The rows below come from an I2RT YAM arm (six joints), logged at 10 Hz.
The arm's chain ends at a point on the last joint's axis. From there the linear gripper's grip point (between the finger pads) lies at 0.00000 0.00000 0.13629 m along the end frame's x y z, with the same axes.
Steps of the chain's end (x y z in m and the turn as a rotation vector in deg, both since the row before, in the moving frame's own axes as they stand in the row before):
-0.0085 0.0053 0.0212 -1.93 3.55 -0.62
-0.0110 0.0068 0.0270 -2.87 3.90 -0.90
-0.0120 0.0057 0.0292 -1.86 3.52 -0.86
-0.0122 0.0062 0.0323 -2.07 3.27 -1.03
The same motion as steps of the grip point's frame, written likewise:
0.0000 0.0098 0.0209 -1.93 3.55 -0.62
-0.0017 0.0135 0.0265 -2.87 3.90 -0.90
-0.0036 0.0101 0.0289 -1.86 3.52 -0.86
-0.0044 0.0111 0.0320 -2.07 3.27 -1.03

